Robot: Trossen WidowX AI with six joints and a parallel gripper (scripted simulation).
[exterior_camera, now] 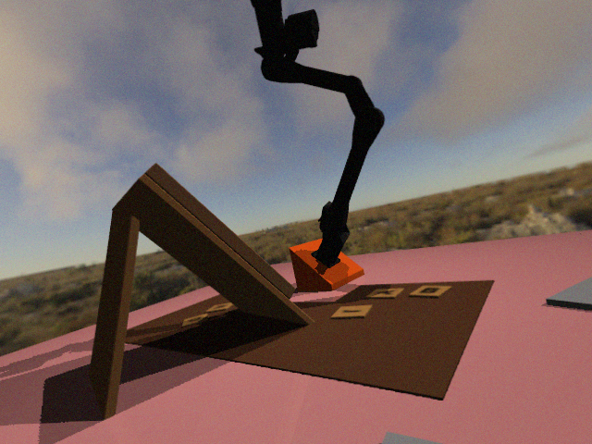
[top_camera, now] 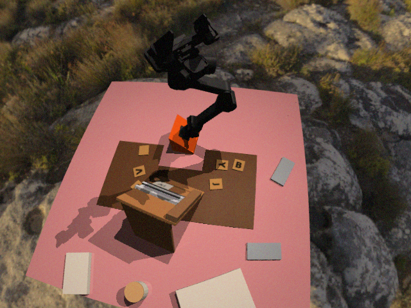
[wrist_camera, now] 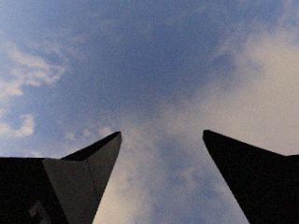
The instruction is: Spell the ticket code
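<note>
My gripper tip is now 100 mm short of the white ticket, 170 mm to the left of it and 680 mm above it. Also, from my gripper tip: brown mat: 130 mm to the right, 760 mm below; white block: 550 mm ahead, 500 mm to the right, 750 mm below.
</note>
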